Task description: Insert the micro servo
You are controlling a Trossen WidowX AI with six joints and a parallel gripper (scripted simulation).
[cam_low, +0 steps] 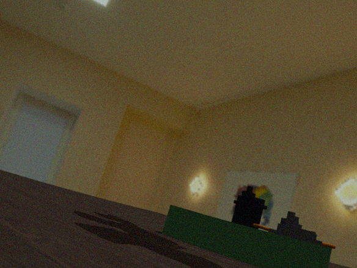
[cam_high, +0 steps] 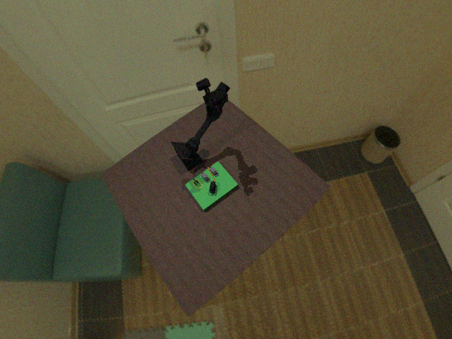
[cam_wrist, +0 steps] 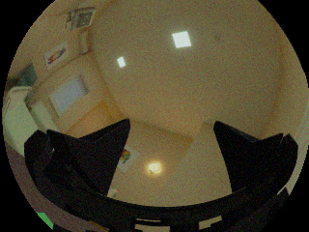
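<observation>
My gripper tip is 100 mm short of the green deck, 110 mm to the left of it and 760 mm above it.
</observation>
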